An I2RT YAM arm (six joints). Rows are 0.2 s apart.
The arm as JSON. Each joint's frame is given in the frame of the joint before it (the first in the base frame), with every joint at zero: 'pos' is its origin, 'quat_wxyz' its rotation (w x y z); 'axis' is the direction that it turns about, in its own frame. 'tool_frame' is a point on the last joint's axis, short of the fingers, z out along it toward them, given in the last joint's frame.
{
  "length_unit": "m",
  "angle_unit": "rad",
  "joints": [
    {
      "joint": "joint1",
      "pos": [
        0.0,
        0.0,
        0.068
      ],
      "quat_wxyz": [
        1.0,
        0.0,
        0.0,
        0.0
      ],
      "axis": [
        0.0,
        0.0,
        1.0
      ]
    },
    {
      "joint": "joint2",
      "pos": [
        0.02,
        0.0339,
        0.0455
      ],
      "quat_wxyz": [
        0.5,
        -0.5,
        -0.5,
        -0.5
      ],
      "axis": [
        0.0,
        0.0,
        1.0
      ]
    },
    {
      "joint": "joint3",
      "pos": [
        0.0,
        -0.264,
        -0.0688
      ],
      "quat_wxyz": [
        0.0,
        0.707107,
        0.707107,
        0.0
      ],
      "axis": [
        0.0,
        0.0,
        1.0
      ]
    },
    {
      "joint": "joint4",
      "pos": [
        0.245,
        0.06,
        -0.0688
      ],
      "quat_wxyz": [
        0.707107,
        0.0,
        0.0,
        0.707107
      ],
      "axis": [
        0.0,
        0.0,
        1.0
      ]
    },
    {
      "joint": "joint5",
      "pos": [
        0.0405,
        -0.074,
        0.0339
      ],
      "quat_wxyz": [
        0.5,
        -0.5,
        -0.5,
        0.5
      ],
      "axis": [
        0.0,
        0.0,
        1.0
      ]
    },
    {
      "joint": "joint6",
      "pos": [
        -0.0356,
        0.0,
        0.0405
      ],
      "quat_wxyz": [
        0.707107,
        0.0,
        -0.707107,
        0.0
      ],
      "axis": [
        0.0,
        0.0,
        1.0
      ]
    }
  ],
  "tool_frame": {
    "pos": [
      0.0,
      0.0,
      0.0
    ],
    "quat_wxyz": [
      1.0,
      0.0,
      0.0,
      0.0
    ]
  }
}
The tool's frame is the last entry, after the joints.
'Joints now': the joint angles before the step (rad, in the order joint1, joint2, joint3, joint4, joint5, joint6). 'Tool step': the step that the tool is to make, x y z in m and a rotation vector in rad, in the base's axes. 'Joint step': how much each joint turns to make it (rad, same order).
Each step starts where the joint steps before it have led.
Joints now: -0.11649, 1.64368, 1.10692, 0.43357, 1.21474, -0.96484
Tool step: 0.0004, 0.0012, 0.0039, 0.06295, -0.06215, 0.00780
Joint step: 0.00281, -0.00967, 0.04951, -0.18302, -0.01645, 0.19082
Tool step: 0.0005, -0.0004, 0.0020, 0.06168, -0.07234, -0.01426
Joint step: -0.00118, 0.00233, 0.04943, -0.16088, -0.00694, 0.19197
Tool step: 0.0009, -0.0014, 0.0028, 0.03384, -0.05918, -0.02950
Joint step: -0.00315, 0.00803, 0.04080, -0.09834, 0.00978, 0.12937
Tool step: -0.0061, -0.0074, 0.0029, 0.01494, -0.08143, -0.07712
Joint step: -0.02083, -0.00871, 0.01529, -0.07275, 0.04070, 0.13576
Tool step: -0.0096, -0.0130, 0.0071, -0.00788, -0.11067, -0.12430
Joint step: -0.03770, -0.01171, 0.02648, -0.08896, 0.07261, 0.16837
